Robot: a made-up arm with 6 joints. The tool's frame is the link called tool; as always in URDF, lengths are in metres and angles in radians. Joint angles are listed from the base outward.
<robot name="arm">
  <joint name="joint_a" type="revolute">
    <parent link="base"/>
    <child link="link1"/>
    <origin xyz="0 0 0.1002" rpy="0 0 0"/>
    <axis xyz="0 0 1"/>
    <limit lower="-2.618" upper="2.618"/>
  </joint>
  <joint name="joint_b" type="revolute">
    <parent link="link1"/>
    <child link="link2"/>
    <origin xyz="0 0 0" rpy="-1.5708 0 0"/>
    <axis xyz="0 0 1"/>
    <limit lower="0" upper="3.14"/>
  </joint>
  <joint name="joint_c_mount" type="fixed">
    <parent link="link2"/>
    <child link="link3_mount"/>
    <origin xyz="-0.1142 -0.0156 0" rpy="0 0 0"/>
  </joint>
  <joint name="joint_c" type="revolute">
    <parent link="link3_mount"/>
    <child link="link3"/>
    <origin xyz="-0.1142 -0.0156 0" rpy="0 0 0"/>
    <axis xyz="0 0 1"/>
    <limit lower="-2.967" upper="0"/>
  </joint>
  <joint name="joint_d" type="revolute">
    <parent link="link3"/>
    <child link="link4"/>
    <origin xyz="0.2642 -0.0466 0" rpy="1.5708 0 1.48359"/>
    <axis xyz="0 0 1"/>
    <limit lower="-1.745" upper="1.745"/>
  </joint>
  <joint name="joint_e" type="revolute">
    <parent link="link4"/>
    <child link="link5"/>
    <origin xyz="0 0 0" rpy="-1.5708 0 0"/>
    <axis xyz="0 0 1"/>
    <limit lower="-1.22" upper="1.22"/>
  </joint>
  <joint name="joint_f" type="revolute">
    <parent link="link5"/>
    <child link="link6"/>
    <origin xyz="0.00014 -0.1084 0" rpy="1.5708 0 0"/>
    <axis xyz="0 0 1"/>
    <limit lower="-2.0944" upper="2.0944"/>
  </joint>
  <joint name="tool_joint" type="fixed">
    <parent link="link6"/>
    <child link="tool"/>
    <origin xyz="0 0 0" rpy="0 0 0"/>
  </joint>
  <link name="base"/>
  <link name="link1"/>
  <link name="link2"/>
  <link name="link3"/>
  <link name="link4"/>
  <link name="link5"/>
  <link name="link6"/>
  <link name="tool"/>
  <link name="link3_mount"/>
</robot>
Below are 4 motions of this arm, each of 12 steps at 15 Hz.
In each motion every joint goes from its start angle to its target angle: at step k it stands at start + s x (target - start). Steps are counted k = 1, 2, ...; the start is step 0. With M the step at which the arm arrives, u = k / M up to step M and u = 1 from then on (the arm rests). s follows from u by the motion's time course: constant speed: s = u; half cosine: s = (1 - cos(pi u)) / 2; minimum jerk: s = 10 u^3 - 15 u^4 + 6 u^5.
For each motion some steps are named. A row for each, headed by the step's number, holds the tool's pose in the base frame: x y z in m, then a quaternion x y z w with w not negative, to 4 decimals.
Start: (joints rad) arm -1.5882 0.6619 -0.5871 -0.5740 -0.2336 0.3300
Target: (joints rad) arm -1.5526 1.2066 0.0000 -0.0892 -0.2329 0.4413
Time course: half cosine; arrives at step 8
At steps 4, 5, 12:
4: 0.0082 -0.2311 0.1464 0.5780 0.5733 -0.3746 0.4437
5: 0.0074 -0.2116 0.0875 0.6562 0.5723 -0.2962 0.3927
12: 0.0050 -0.1537 0.0103 0.7663 0.5481 -0.1809 0.2822

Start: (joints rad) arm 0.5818 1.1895 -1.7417 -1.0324 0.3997 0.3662
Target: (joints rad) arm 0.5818 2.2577 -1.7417 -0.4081 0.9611 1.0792
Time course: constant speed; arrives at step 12
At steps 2, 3, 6, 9, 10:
2: 0.2837 0.1373 0.4850 -0.1667 0.6350 -0.0510 0.7526
3: 0.3118 0.1537 0.4502 -0.1501 0.6890 -0.0275 0.7085
6: 0.3740 0.1921 0.3304 -0.0766 0.8297 0.0125 0.5528
9: 0.4003 0.2124 0.1980 0.0251 0.9270 0.0037 0.3742
10: 0.4009 0.2151 0.1536 0.0632 0.9478 -0.0101 0.3124

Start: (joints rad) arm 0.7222 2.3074 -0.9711 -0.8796 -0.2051 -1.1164
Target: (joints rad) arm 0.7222 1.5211 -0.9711 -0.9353 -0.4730 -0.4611
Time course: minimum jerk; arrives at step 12
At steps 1, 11, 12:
1: 0.2371 0.2315 -0.0926 -0.9516 0.1929 -0.0711 0.2285
11: 0.2510 0.2738 0.2130 -0.7072 0.2826 -0.0576 0.6455
12: 0.2506 0.2736 0.2146 -0.7057 0.2824 -0.0570 0.6473

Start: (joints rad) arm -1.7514 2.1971 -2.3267 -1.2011 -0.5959 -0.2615
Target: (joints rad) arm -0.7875 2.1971 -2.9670 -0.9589 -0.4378 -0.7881
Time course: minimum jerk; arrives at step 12
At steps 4, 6, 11, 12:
4: 0.0631 -0.4788 0.4346 -0.2016 0.4600 -0.8468 0.1750
6: 0.1771 -0.4109 0.4937 -0.2555 0.3351 -0.8771 0.2303
11: 0.2808 -0.2312 0.5751 -0.2518 0.1239 -0.8959 0.3444
12: 0.2812 -0.2292 0.5758 -0.2512 0.1219 -0.8959 0.3457

